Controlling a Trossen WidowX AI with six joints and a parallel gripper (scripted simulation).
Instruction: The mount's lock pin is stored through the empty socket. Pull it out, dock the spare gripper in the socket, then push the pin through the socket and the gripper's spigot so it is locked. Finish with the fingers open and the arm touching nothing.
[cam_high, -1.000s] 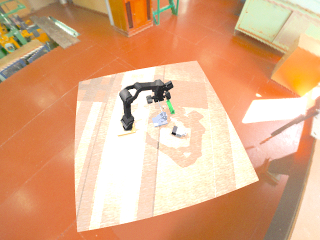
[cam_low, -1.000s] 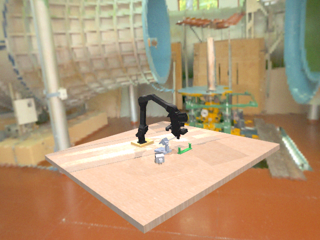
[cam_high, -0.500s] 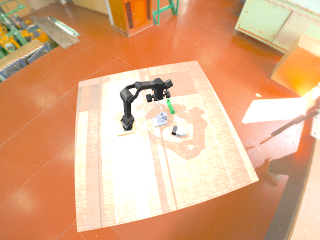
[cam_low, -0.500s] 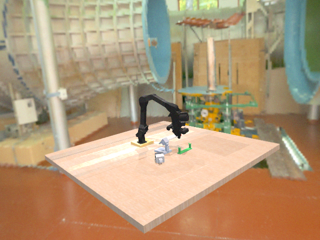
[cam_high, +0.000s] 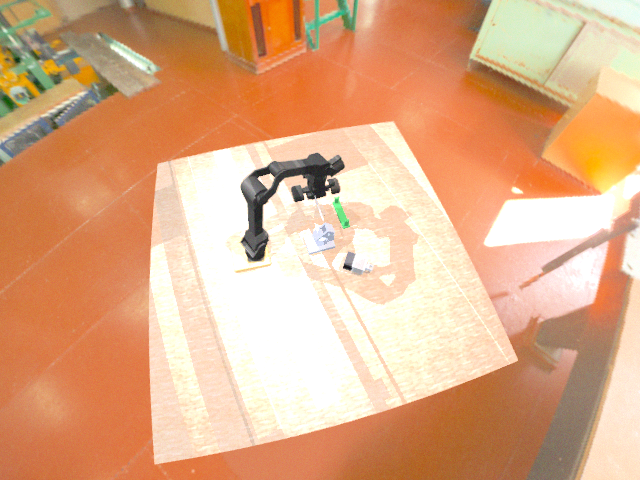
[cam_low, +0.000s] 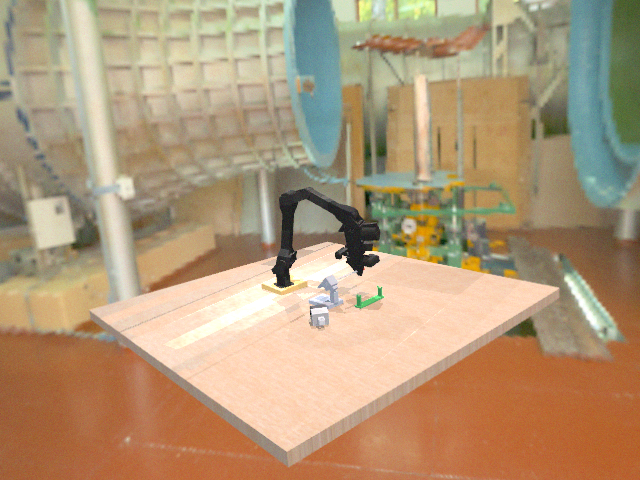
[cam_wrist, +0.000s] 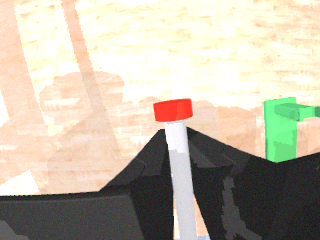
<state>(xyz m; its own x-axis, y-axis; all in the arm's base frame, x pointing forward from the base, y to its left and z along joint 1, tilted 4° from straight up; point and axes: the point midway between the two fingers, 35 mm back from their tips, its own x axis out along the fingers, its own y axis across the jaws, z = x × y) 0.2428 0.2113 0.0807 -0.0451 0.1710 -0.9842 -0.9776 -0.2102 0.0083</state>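
My gripper tip is 110 mm short of the green cradle, 40 mm to the left of it and 40 mm above it. Round my gripper tip: spare gripper: 290 mm to the right, 150 mm ahead, 40 mm below; then grey mount: 170 mm to the right, 30 mm ahead, 10 mm below.
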